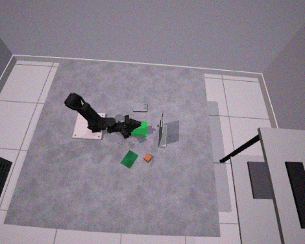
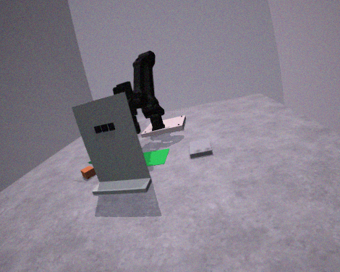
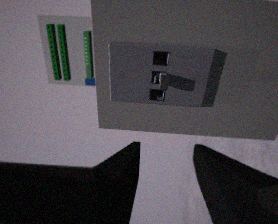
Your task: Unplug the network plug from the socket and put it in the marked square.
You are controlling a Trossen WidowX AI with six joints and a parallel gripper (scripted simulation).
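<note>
My gripper tip is 120 mm short of the grey network plug and 30 mm to the left of it. Round my gripper tip: bright green marked square: 10 mm behind, 40 mm to the left, 170 mm below; then upright grey panel: 140 mm ahead, 30 mm to the right, 60 mm below; then orange block: 20 mm ahead, 180 mm to the right, 160 mm below.
</note>
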